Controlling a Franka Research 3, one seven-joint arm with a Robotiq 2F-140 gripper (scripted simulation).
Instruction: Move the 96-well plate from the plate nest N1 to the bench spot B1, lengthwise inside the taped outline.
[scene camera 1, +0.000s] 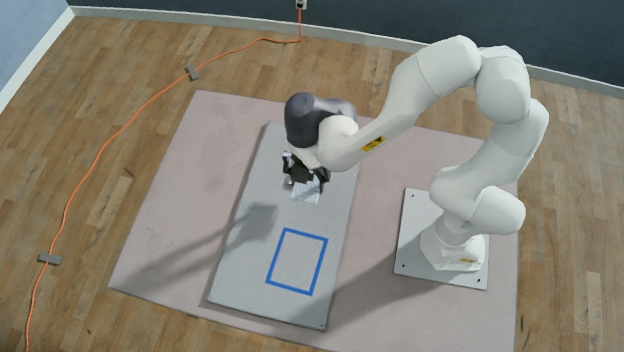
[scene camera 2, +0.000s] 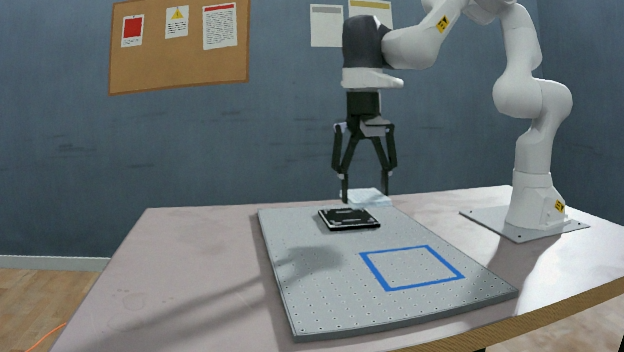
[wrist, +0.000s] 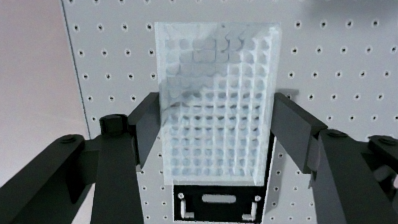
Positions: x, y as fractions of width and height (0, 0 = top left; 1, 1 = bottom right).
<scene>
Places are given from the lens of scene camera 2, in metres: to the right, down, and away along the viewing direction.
my gripper (scene camera 2: 0.59, 0.57): 0.12, 0.06, 0.95
clear 96-well plate (scene camera 2: 0.58, 0.57): 0.10, 0.05, 0.92
black plate nest N1 (scene camera 2: 0.58, 0.62): 0.12, 0.10, 1.04
The marked spots on the black plate nest N1 and the clear 96-well plate are 0.13 m apart.
</scene>
